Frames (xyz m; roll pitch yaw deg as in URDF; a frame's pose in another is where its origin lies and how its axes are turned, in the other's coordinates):
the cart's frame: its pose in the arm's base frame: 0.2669 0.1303 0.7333 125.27 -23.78 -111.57
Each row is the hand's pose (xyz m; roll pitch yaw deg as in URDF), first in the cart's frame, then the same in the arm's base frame.
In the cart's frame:
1: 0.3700 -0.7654 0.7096 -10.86 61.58 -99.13
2: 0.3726 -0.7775 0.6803 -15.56 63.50 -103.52
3: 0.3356 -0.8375 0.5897 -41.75 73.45 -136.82
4: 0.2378 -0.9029 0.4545 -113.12 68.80 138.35
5: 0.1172 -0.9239 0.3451 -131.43 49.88 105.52
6: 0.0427 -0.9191 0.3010 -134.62 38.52 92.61
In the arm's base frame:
1: -0.1387 -0.5220 -0.0643 152.85 -4.77 -14.70
2: -0.1098 -0.5330 -0.0568 151.81 -6.13 -12.25
3: 0.0041 -0.5402 -0.0687 154.50 -16.09 -0.27
4: 0.1785 -0.5022 -0.0856 156.25 -34.28 19.56
5: 0.3202 -0.4196 -0.0921 150.79 -52.98 42.23
6: 0.3805 -0.3574 -0.0952 140.61 -63.98 60.94

